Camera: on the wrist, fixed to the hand. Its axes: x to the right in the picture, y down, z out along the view.
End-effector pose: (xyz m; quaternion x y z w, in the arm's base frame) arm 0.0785 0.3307 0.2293 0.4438 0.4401 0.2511 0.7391
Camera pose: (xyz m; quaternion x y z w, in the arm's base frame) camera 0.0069 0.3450 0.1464 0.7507 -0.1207 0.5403 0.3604
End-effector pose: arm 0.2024 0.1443 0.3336 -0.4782 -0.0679 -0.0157 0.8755
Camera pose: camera 0.2166 0.0353 0.3449 -0.2653 0.1109 0.6985 0.6553
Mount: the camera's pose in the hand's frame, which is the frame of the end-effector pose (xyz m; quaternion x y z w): 0.0115 -0.0672 -0.0869 0.1268 -0.1966 0.6928 0.6821
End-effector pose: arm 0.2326 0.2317 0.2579 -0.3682 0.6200 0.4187 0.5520
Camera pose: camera 0.2603 0.1259 0.2424 0.3307 0.6226 0.6618 0.2550
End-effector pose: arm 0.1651 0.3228 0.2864 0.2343 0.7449 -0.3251 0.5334
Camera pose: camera 0.0588 0.3410 0.3103 0.6796 0.1997 0.0073 0.7058
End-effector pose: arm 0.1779 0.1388 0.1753 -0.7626 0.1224 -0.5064 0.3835
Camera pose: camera 0.0943 0.1376 0.2475 -0.4863 0.4722 0.0547 0.7332
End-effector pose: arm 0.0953 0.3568 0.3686 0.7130 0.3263 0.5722 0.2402
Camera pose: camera -0.0005 0.4078 0.3480 -0.8554 0.2461 -0.3752 0.2588
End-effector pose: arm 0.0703 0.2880 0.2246 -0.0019 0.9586 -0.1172 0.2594
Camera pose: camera 0.0132 0.2413 0.3069 0.6727 0.5893 -0.0214 0.4469
